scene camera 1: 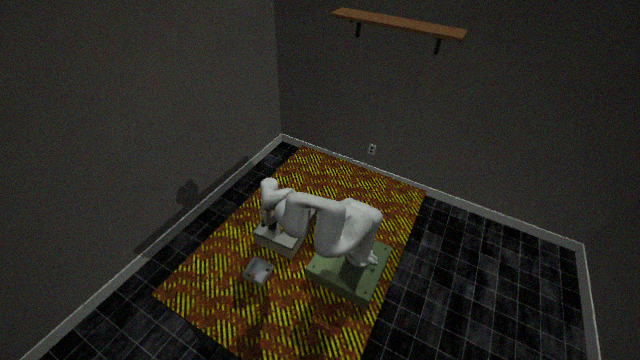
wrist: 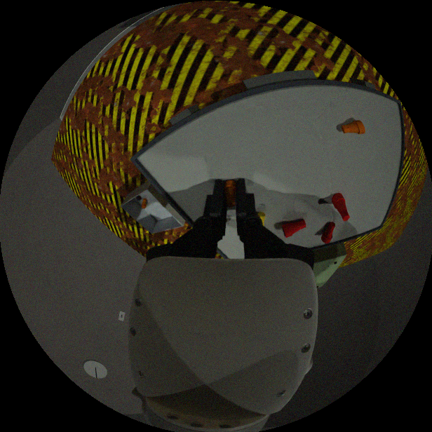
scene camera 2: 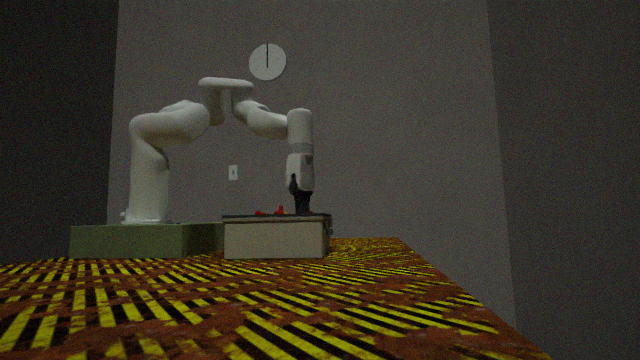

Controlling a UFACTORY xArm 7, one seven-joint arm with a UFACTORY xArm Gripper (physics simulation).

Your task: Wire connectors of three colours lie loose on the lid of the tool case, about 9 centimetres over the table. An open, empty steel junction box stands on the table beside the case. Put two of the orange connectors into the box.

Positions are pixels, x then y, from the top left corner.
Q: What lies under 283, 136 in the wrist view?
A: A tool case.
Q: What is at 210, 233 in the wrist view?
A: My gripper.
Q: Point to a tool case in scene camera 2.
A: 307, 235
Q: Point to a tool case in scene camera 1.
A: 277, 241
